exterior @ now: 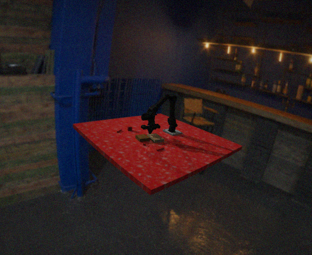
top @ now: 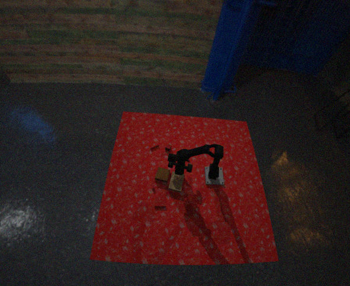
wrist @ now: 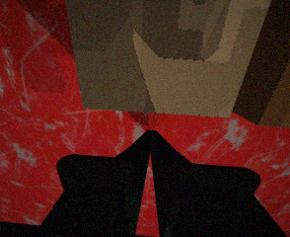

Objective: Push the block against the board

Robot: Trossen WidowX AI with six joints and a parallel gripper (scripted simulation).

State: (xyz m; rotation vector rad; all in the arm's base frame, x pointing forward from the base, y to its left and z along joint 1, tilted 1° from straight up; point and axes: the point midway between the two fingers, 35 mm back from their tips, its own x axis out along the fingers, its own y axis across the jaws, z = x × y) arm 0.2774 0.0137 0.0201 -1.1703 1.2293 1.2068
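The tan board lies 110 mm to the left of my gripper tip and 10 mm above it. Also, from my gripper tip: brown square block: 120 mm ahead, 70 mm to the left, 10 mm above.
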